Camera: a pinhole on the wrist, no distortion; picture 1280 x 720 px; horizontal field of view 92.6 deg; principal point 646.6 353.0 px. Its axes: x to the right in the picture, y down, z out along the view. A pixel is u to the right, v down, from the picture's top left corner.
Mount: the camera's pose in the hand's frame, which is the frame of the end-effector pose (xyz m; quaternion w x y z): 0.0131 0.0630 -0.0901 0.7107 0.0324 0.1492 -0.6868
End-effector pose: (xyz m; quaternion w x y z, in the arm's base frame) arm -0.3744 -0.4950 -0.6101 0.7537 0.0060 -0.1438 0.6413
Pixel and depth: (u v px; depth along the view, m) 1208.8 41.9 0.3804
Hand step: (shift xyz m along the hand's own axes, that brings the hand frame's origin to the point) -0.1096 -0.3810 0.2136
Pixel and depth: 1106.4 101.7 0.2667
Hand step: -0.0478 -0.2037 0.1301
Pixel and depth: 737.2 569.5 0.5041
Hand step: 0.2744 -0.1259 0.3430
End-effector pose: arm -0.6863 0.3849 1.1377 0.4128 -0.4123 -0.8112 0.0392
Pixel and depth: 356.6 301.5 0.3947
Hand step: 0.0442 0.1430 0.3395
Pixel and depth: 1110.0 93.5 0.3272
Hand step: -0.0659 -0.2663 0.1803
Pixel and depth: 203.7 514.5 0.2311
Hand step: 0.1099 0.1701 0.1635
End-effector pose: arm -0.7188 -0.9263 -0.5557 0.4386 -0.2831 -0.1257 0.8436
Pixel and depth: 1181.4 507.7 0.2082
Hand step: 0.1021 -0.1623 0.0533
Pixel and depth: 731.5 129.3 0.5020
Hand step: -0.0829 -0.1404 0.3998
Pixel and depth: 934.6 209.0 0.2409
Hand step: -0.0011 -0.1102 0.1195
